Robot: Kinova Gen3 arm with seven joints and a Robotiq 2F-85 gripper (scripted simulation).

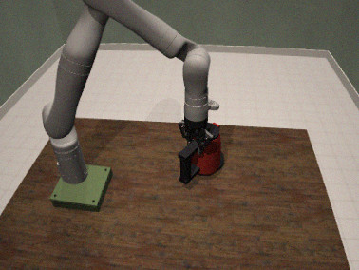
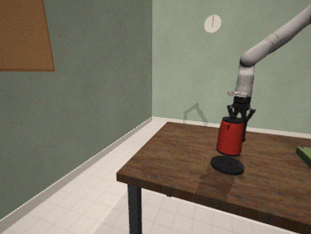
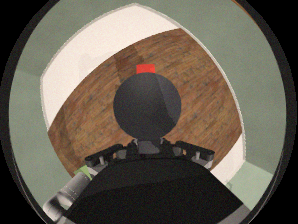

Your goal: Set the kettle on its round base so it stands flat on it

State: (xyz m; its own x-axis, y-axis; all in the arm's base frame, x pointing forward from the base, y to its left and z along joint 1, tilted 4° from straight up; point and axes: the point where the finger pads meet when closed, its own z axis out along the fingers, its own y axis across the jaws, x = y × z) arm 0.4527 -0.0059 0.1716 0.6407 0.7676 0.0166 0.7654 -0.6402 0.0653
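Right now my hand is 20 mm short of the red kettle, 20 mm to the right of it and 50 mm above it. Also, from my hand: round base: 60 mm ahead, 120 mm to the left, 180 mm below.
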